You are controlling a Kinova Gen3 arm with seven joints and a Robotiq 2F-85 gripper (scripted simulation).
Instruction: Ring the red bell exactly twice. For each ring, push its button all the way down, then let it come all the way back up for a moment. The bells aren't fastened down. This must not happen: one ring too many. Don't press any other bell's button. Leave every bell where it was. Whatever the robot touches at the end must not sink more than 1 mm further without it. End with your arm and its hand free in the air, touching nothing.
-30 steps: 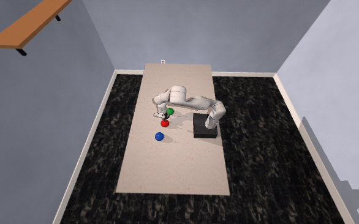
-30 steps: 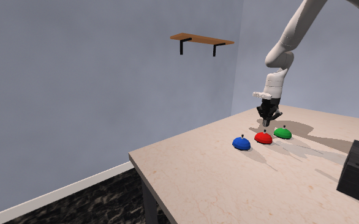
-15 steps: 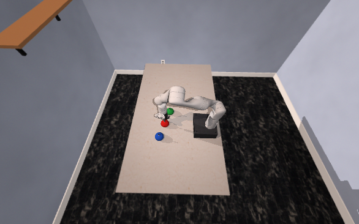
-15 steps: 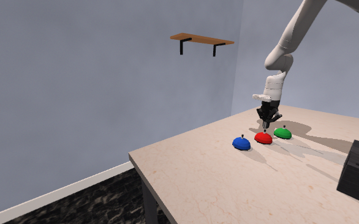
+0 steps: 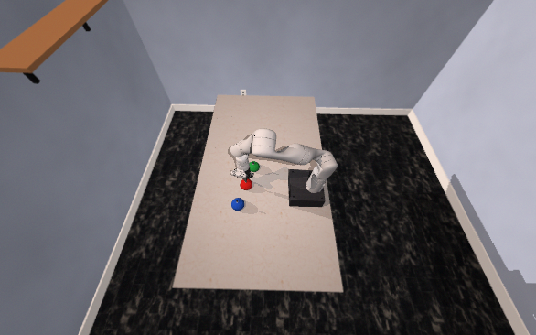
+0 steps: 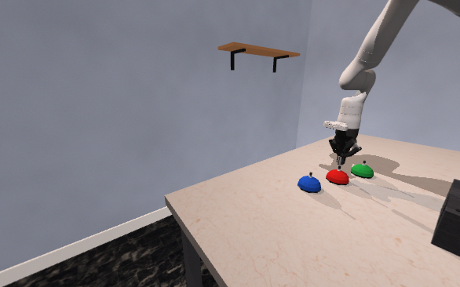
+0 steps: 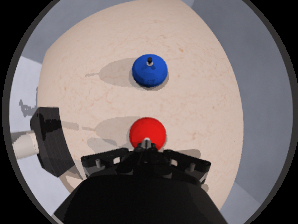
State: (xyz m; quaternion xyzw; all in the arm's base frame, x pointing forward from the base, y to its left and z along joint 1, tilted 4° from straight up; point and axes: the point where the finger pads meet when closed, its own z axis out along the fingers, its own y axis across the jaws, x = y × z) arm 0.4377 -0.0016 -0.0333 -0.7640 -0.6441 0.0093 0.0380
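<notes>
The red bell lies 5 cm below my hand. Also, from my hand: blue bell (15 cm to the left, 5 cm below, 3 cm ahead); green bell (15 cm to the right, 5 cm below, 3 cm behind).
</notes>
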